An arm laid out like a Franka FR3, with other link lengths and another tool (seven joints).
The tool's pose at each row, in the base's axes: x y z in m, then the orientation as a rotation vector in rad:
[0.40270 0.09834 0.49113 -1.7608 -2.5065 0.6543]
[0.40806 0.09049 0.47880 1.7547 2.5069 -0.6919]
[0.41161 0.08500 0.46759 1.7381 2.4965 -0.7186]
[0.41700 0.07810 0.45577 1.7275 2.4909 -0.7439]
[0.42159 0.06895 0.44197 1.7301 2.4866 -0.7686]
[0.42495 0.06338 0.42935 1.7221 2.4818 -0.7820]
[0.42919 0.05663 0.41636 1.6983 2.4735 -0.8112]
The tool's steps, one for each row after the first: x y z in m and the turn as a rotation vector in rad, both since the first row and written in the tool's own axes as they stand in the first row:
[-0.00625 0.00679 0.01254 0.0115 -0.0252 -0.0003]
[-0.00995 0.01225 0.02372 0.0201 -0.0463 -0.0026]
[-0.01547 0.01916 0.03547 0.0314 -0.0605 -0.0050]
[-0.02227 0.02540 0.04996 0.0469 -0.0657 -0.0029]
[-0.02566 0.03114 0.06250 0.0517 -0.0756 -0.0042]
[-0.03035 0.03746 0.07555 0.0613 -0.0994 -0.0108]

